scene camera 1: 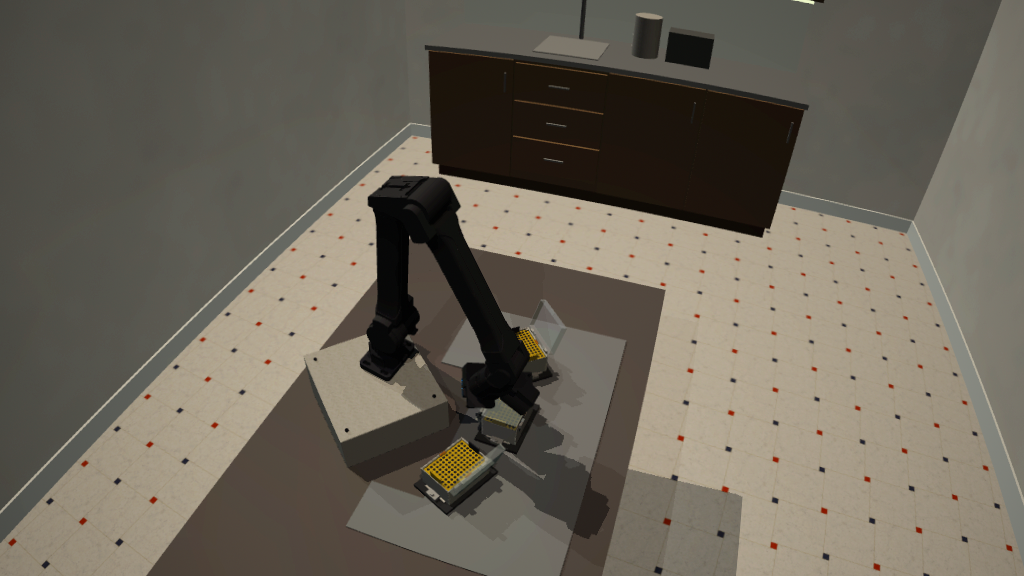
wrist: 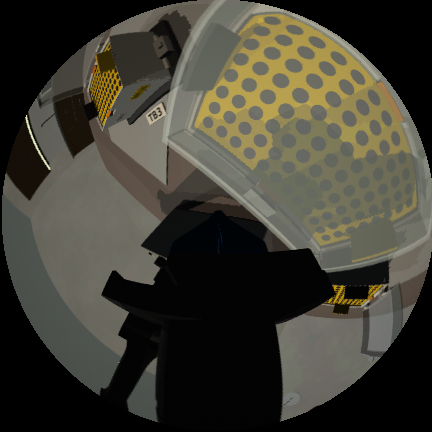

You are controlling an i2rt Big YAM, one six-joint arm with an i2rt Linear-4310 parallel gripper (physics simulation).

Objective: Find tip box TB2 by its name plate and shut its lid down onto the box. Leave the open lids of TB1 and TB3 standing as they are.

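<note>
Clear lid [scene camera 1: 468, 477]. Clear lid [scene camera 1: 546, 325]. Clear lid [scene camera 1: 502, 415]. My gripper [scene camera 1: 466, 393], in the wrist view too [wrist: 217, 215].
</note>
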